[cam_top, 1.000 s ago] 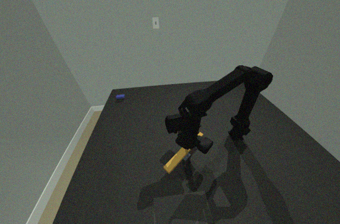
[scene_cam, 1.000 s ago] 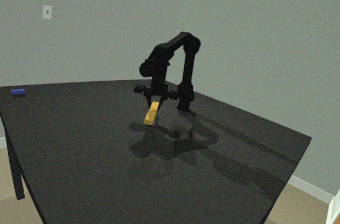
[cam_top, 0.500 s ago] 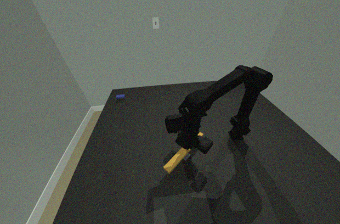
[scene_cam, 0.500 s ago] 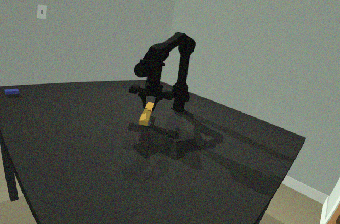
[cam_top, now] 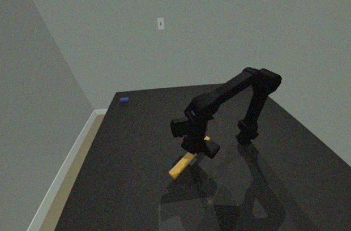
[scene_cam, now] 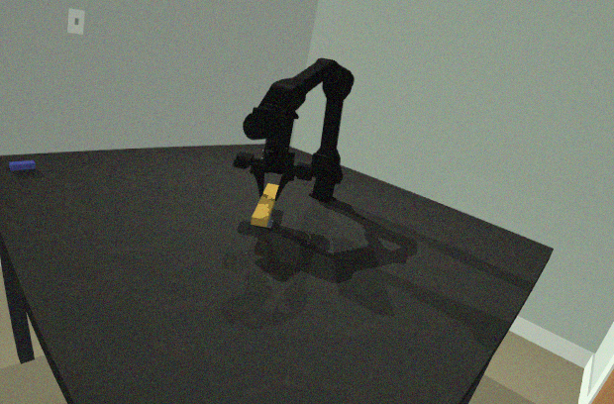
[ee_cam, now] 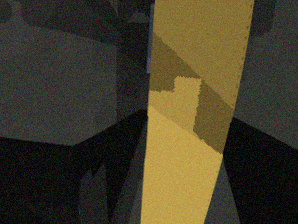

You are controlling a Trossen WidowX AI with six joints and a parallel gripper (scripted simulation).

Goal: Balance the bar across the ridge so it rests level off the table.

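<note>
Right now my gripper tip is 20 mm to the right of the yellow bar and 20 mm short of it. The rest, counted from my gripper tip: small blue block 560 mm to the right, 450 mm ahead, 40 mm below.
</note>
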